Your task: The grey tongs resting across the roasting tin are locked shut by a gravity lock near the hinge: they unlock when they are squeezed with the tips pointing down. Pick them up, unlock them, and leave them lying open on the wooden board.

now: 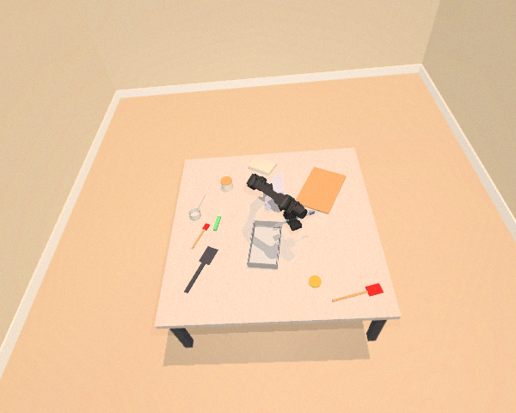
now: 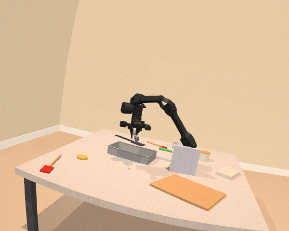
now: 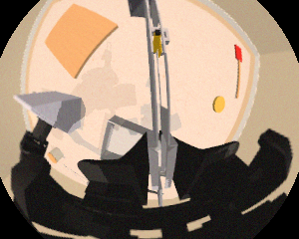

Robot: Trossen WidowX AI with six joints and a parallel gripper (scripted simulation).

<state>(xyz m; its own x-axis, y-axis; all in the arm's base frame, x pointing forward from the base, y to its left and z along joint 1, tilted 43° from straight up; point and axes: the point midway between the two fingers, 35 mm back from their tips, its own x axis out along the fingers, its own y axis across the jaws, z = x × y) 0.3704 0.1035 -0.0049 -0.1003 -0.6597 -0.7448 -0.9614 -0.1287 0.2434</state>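
Now: the wooden board 370 mm behind my gripper tip, 270 mm to the left of it and 160 mm below it. Round my gripper tip: orange disc (290 mm ahead, 80 mm to the left, 160 mm below); then roasting tin (10 mm ahead, 160 mm to the right, 140 mm below); then black spatula (90 mm ahead, 560 mm to the right, 160 mm below).
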